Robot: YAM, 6 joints.
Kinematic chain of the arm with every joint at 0, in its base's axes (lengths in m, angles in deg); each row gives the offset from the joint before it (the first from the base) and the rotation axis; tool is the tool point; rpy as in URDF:
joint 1: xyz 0 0 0.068 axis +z
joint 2: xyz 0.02 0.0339 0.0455 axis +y
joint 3: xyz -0.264 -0.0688 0 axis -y
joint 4: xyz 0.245 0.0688 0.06 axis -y
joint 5: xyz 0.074 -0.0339 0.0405 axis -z
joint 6: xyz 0.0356 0 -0.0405 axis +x
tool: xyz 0 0 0 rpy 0 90 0
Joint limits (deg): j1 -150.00..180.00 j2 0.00..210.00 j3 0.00..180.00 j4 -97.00..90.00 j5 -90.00..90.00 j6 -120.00..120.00
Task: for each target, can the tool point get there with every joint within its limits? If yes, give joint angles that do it. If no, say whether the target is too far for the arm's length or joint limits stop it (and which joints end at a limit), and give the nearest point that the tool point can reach.
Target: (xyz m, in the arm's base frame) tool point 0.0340 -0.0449 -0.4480
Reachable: no: joint limits stop it (at a limit: joint 2) | nearest point 0.0608 -0.0803 -0.3487 | short by 0.109 m
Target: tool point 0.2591 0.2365 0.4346
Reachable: yes | joints 45.98 90.99 74.19 60.54 38.10 4.01
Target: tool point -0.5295 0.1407 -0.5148
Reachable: no: too far | nearest point -0.4209 0.1118 -0.3284 | short by 0.218 m
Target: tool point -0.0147 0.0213 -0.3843
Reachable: no: joint limits stop it (at a limit: joint 2) | nearest point -0.0343 0.0497 -0.3275 | short by 0.066 m
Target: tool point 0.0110 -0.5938 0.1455
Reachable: yes | joints -86.83 160.13 123.22 60.86 37.94 81.91
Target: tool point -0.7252 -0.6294 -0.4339
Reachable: no: too far | nearest point -0.4238 -0.3678 -0.2009 | short by 0.462 m
